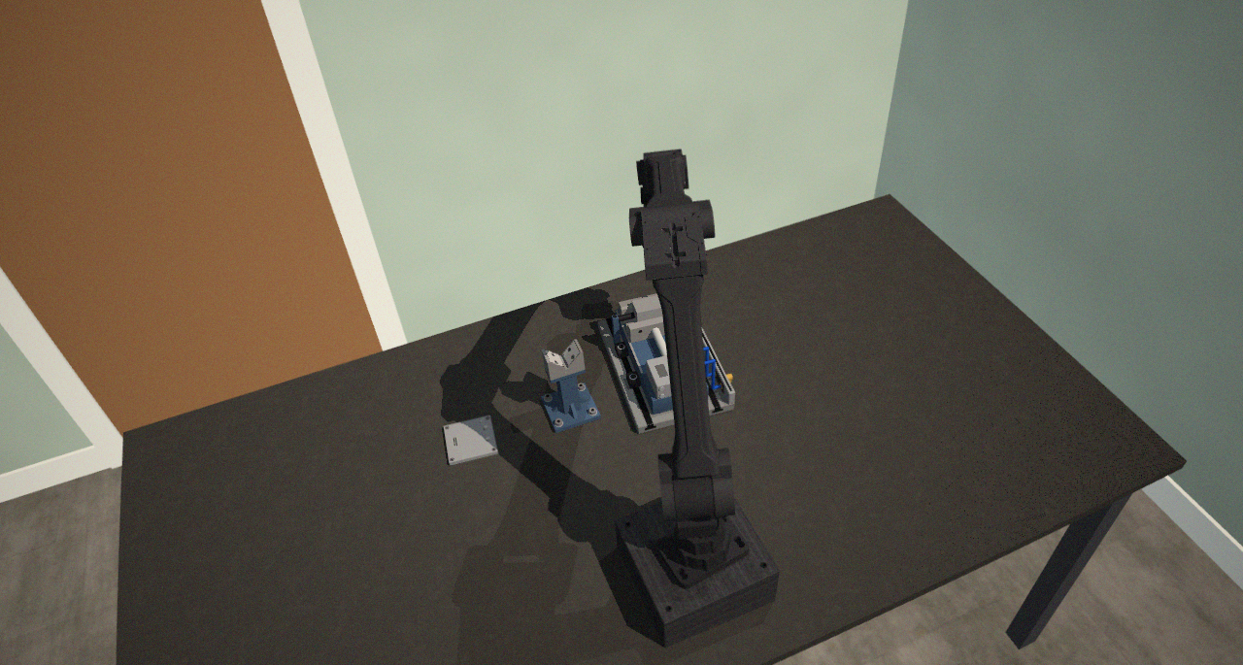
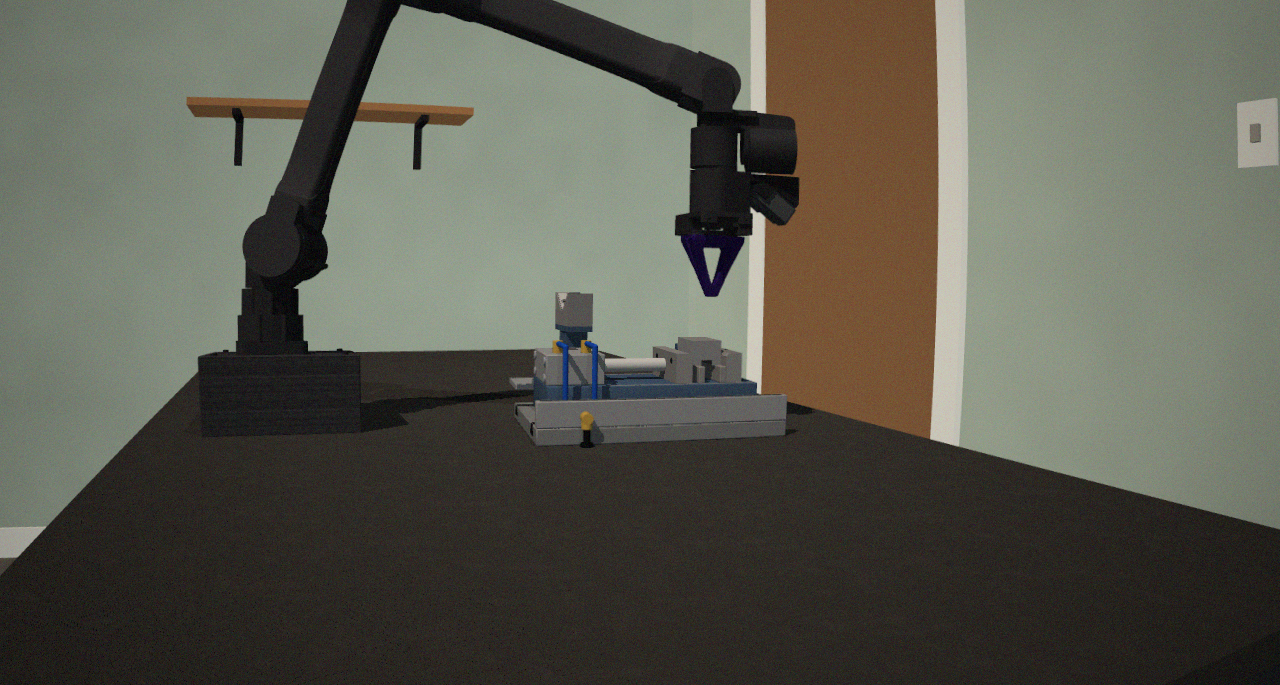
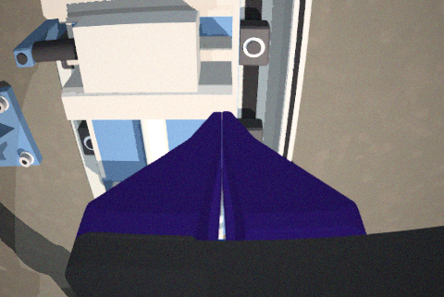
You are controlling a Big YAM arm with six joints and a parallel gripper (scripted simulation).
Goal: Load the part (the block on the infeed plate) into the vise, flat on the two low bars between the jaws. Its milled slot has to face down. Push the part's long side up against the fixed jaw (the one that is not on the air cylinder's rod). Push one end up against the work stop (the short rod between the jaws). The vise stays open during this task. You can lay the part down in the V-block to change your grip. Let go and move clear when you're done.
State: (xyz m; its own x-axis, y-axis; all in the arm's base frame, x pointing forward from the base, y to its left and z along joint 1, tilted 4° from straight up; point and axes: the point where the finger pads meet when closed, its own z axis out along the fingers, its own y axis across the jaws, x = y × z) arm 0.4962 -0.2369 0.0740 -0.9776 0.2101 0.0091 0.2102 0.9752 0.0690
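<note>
Right now my hand is 1 cm short of the part, 4 cm to the right of it and 8 cm above it. Round my hand: grey infeed plate (4 cm behind, 46 cm to the left, 17 cm below).
</note>
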